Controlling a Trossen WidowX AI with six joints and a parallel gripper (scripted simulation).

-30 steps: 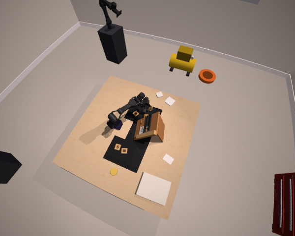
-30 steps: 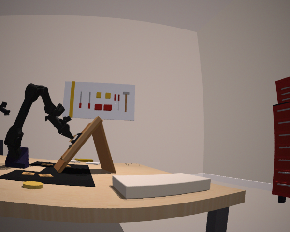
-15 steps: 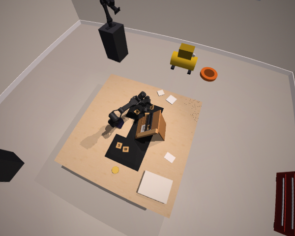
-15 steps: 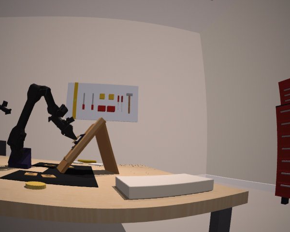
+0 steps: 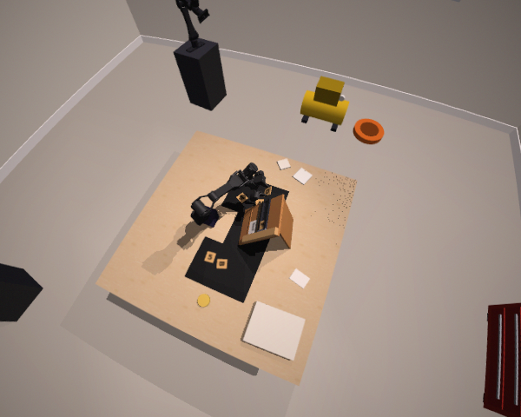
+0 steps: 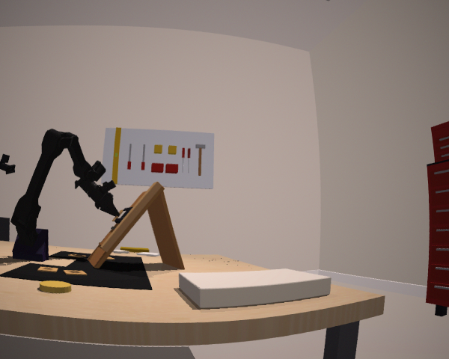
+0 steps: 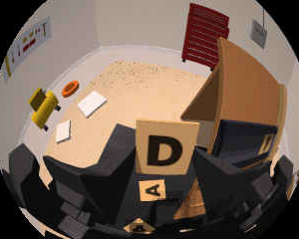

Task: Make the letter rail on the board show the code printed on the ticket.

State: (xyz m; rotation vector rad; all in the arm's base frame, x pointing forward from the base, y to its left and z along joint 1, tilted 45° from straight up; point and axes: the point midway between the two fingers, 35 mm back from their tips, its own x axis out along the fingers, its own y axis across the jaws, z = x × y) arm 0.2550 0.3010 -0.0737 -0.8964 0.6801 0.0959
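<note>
Right now the white ticket is 2 cm ahead of my gripper tip, 21 cm to the right of it and 8 cm below it. From my gripper tip the other things lie so: black mat: 9 cm behind, 25 cm to the right, 18 cm below; then white slab: 39 cm ahead, 64 cm to the right, 16 cm below.
</note>
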